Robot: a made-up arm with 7 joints.
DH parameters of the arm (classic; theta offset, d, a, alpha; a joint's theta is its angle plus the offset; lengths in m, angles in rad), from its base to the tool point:
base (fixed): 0.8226 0 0.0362 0
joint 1: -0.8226 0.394 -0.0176 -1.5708
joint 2: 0 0.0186 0 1.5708
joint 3: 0 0.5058 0.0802 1.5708
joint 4: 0 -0.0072 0.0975 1.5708
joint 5: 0 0.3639 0.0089 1.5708
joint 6: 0 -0.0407 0.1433 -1.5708
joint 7: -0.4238 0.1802 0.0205 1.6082
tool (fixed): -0.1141 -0.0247 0 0
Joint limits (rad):
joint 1: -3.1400..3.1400
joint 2: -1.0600..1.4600
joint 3: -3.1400..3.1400
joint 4: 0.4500..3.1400
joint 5: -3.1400..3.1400
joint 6: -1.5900..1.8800
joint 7: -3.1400..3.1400
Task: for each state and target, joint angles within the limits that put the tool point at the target. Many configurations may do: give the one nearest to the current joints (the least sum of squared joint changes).
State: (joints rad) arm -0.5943 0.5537 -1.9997 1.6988 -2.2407 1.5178 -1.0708
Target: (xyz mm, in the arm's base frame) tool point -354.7 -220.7 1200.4
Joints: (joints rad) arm -0.6912 0.4420 -2.1562 1.5016 -2.1481 1.5791 -1.0951
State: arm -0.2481 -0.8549 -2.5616 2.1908 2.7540 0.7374 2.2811
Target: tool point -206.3 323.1 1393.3
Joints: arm -0.8232 -0.4656 -2.3751 3.1385 2.9173 1.1010 2.3389
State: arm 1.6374 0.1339 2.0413 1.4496 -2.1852 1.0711 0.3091
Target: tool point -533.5 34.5 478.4
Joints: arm 1.3863 0.1109 1.7363 0.5320 -2.1261 0.9884 0.2649
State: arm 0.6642 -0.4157 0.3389 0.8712 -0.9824 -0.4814 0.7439
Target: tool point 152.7 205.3 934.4
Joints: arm 0.5515 -0.8416 -0.1692 0.4500 -1.0314 -0.3803 0.7963
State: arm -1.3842 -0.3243 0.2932 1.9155 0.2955 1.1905 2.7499
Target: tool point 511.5 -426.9 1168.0
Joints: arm -1.1163 0.2325 0.4946 2.2513 0.2887 0.7953 2.7789
